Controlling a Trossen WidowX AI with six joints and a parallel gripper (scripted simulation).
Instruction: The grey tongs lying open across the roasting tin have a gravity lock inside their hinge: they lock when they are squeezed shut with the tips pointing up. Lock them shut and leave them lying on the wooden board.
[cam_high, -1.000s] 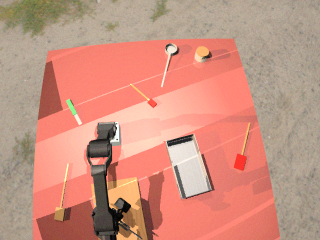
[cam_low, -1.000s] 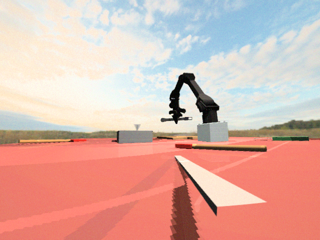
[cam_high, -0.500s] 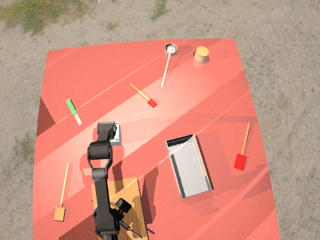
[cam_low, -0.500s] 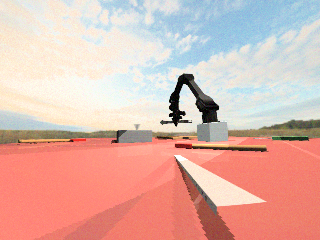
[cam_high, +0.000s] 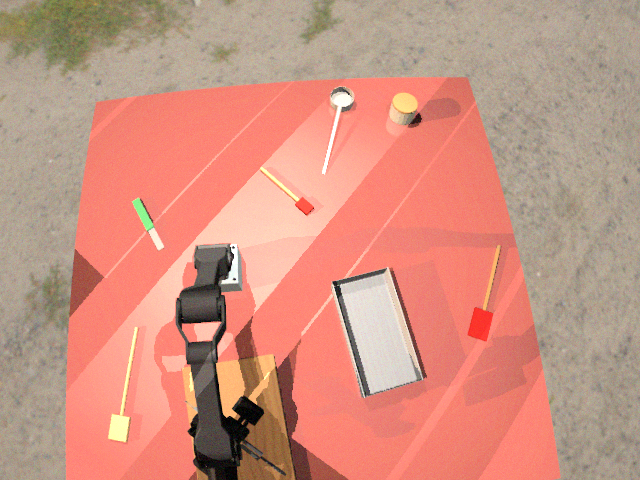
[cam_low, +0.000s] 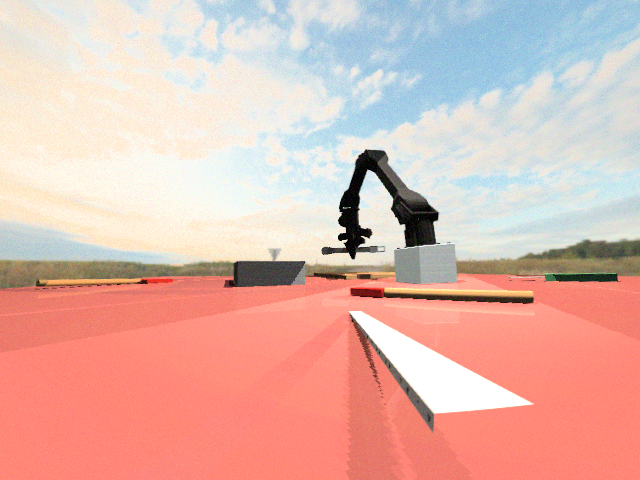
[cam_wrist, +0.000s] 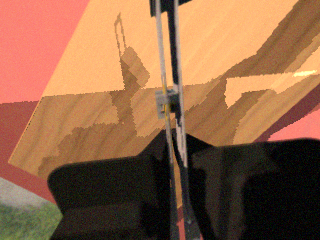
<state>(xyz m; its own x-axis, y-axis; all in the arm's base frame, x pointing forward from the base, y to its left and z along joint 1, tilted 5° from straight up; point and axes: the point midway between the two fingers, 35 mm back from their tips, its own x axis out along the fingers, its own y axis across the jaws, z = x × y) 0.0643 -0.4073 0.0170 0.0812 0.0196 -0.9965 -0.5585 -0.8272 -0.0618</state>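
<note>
Right now the wooden board is 60 mm below my gripper tip. Round my gripper tip: red spatula (660 mm ahead, 350 mm to the left, 70 mm below); wooden cylinder (950 mm to the left, 450 mm ahead, 40 mm below); roasting tin (340 mm ahead, 260 mm to the left, 40 mm below).
</note>
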